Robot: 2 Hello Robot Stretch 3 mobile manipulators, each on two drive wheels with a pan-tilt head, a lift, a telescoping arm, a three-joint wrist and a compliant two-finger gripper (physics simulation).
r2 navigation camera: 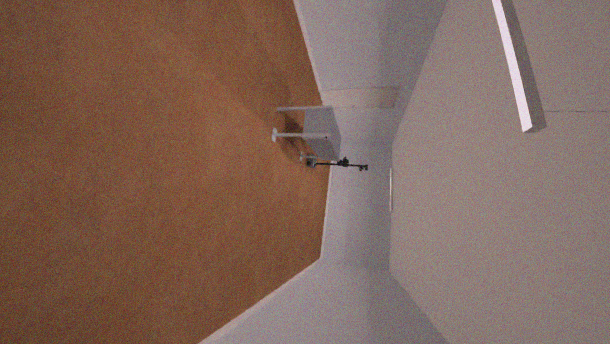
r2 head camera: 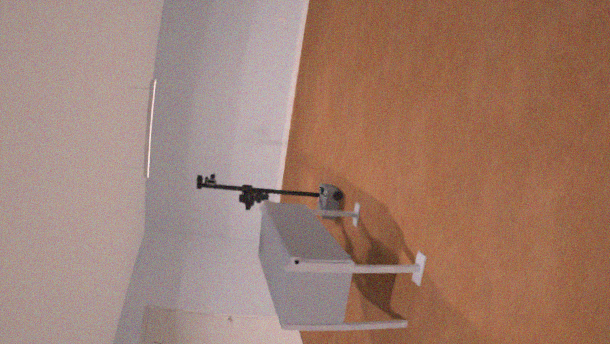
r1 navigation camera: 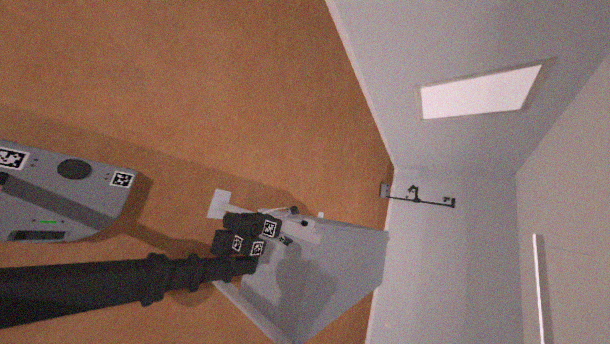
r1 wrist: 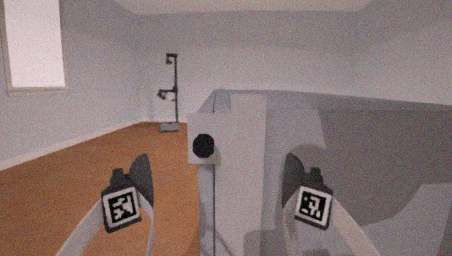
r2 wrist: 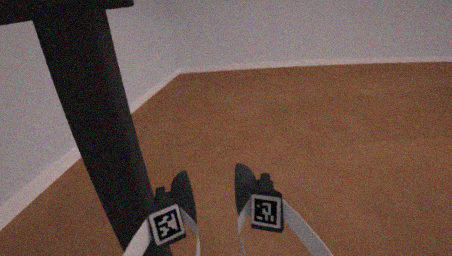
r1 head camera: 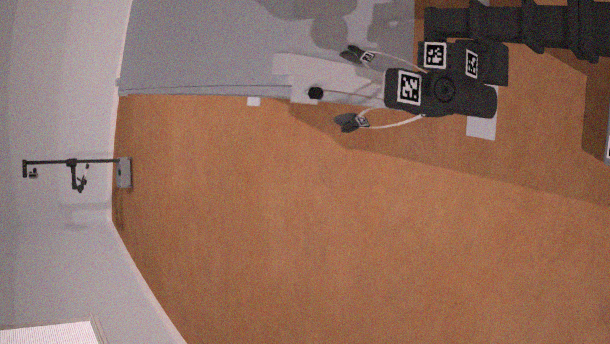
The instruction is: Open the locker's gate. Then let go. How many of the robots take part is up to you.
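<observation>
The grey locker [r1 head camera: 200,55] [r1 navigation camera: 345,265] [r2 head camera: 315,295] [r2 navigation camera: 320,120] stands on pale legs. Its gate [r1 head camera: 200,91] [r2 head camera: 310,230] is a thin panel along one side, lying against the body with a narrow seam. A black knob [r1 head camera: 315,93] [r1 navigation camera: 304,223] [r1 wrist: 203,145] [r2 head camera: 297,262] sits on a small pale plate at the upper corner. My r1 gripper [r1 head camera: 346,88] [r1 navigation camera: 290,225] [r1 wrist: 217,172] is open, its fingers spread wide and pointing toward the knob plate and seam, holding nothing. My r2 gripper [r2 wrist: 213,175] is open and empty, far from the locker.
Robot r2 [r1 head camera: 124,172] [r1 navigation camera: 384,190] [r1 wrist: 169,127] stands by the far wall in r1's views. Robot r1 [r2 head camera: 330,197] [r2 navigation camera: 311,161] stands behind the locker in r2's views. A pale foot plate [r1 navigation camera: 219,203] [r2 head camera: 419,268] lies on the floor. A dark post [r2 wrist: 90,110] rises beside r2's gripper.
</observation>
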